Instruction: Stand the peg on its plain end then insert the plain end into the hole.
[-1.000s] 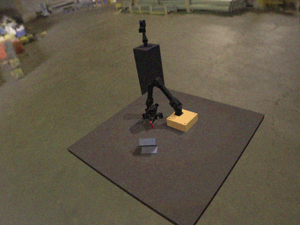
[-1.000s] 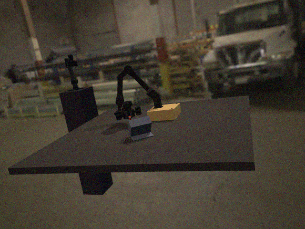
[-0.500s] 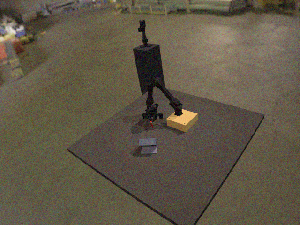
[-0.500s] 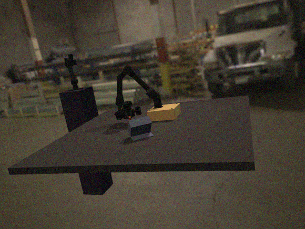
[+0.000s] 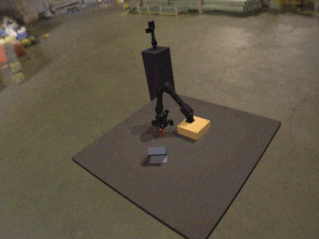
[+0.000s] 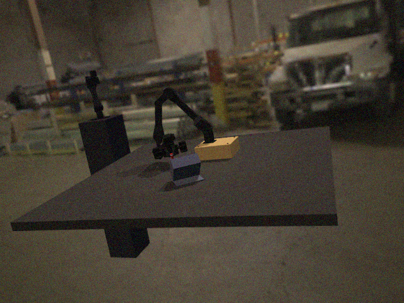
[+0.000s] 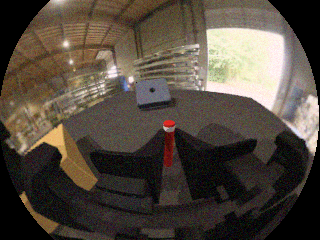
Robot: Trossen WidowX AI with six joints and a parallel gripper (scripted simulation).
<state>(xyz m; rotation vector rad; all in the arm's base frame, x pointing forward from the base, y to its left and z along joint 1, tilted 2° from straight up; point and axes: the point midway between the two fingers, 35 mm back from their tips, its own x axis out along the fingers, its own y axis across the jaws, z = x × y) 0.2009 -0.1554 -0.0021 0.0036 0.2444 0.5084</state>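
The red peg lies 10 mm below my gripper tip. From my gripper tip the other things lie so: grey sloped panel (210 mm ahead, 160 mm to the left, 10 mm below); low grey foot (220 mm ahead, 170 mm to the left, 70 mm below).
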